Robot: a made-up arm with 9 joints.
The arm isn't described. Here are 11 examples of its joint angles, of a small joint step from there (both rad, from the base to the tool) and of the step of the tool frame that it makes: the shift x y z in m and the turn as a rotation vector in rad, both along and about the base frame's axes.
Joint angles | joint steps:
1: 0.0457 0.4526 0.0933 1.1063 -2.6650 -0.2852 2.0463 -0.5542 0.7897 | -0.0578 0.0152 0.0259 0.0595 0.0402 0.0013 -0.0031 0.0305 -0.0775
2: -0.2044 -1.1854 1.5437 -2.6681 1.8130 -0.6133 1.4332 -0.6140 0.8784 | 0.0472 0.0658 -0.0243 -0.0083 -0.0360 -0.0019 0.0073 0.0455 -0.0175
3: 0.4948 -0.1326 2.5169 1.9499 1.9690 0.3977 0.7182 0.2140 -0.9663 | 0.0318 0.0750 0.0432 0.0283 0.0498 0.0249 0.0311 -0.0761 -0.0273
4: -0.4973 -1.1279 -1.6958 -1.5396 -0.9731 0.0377 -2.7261 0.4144 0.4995 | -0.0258 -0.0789 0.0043 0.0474 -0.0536 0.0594 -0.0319 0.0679 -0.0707
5: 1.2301 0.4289 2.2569 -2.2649 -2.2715 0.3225 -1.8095 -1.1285 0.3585 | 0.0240 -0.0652 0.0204 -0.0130 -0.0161 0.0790 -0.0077 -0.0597 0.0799
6: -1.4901 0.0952 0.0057 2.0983 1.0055 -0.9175 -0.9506 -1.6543 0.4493 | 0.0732 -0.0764 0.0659 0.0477 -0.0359 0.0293 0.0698 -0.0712 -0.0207
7: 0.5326 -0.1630 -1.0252 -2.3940 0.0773 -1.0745 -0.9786 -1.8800 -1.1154 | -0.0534 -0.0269 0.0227 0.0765 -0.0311 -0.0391 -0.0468 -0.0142 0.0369
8: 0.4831 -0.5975 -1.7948 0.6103 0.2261 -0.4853 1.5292 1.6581 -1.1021 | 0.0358 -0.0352 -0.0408 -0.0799 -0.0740 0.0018 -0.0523 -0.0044 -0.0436
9: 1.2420 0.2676 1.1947 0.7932 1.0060 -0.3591 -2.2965 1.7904 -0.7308 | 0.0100 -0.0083 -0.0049 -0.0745 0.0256 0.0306 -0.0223 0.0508 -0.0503
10: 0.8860 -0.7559 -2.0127 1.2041 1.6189 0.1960 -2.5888 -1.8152 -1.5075 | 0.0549 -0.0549 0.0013 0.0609 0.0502 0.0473 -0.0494 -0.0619 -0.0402
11: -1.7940 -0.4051 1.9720 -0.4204 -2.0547 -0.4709 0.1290 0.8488 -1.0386 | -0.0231 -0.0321 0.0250 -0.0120 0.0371 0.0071 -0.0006 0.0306 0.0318
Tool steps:
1: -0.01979 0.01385 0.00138 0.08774 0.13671 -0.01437
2: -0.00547 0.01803 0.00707 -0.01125 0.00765 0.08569
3: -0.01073 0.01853 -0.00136 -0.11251 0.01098 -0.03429
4: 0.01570 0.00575 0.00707 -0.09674 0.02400 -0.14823
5: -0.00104 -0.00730 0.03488 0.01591 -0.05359 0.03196
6: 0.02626 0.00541 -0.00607 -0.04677 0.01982 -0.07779
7: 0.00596 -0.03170 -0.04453 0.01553 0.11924 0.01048
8: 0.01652 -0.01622 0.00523 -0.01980 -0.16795 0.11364
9: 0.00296 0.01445 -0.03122 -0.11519 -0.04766 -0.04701
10: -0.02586 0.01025 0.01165 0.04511 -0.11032 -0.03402
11: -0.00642 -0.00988 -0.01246 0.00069 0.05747 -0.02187
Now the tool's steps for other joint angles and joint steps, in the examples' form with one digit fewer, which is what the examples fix.
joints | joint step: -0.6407 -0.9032 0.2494 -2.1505 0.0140 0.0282 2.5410 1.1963 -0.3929 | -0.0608 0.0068 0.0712 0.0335 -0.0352 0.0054 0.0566 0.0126 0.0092
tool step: -0.0465 0.0072 -0.0591 0.0993 0.1103 -0.0578
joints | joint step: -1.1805 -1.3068 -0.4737 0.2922 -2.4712 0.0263 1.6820 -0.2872 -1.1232 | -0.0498 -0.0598 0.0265 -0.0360 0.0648 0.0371 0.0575 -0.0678 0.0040
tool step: 0.0148 0.0039 -0.0096 -0.0087 -0.0455 0.1473
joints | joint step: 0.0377 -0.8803 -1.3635 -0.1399 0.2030 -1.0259 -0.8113 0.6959 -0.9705 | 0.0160 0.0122 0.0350 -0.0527 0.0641 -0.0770 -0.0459 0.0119 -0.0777
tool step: 0.0216 -0.0202 -0.0070 0.0731 -0.0531 0.0409
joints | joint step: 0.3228 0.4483 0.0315 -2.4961 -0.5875 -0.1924 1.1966 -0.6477 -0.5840 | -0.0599 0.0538 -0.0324 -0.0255 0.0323 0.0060 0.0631 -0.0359 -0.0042
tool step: -0.0405 0.0216 -0.0062 -0.0759 0.0853 0.0204
